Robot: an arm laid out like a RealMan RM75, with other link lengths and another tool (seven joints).
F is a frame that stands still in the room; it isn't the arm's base.
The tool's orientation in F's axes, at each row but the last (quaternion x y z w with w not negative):
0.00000 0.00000 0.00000 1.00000
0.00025 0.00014 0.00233 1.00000
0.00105 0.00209 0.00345 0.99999
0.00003 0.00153 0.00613 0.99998
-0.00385 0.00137 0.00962 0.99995
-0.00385 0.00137 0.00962 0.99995
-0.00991 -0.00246 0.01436 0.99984
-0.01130 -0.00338 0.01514 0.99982
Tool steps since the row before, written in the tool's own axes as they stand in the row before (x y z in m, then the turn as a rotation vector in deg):
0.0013 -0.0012 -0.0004 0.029 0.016 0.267
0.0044 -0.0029 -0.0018 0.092 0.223 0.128
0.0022 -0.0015 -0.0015 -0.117 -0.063 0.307
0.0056 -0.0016 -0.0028 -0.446 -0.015 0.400
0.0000 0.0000 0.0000 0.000 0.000 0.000
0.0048 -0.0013 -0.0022 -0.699 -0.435 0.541
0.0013 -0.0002 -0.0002 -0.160 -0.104 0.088
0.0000 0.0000 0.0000 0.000 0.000 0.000
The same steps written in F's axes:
0.0013 -0.0012 -0.0004 0.029 0.016 0.267
0.0044 -0.0029 -0.0018 0.091 0.223 0.128
0.0022 -0.0015 -0.0015 -0.115 -0.064 0.307
0.0056 -0.0015 -0.0028 -0.445 -0.020 0.401
0.0000 0.0000 0.0000 0.000 0.000 0.000
0.0048 -0.0012 -0.0022 -0.689 -0.444 0.546
0.0013 -0.0002 -0.0002 -0.157 -0.107 0.089
0.0000 0.0000 0.0000 0.000 0.000 0.000

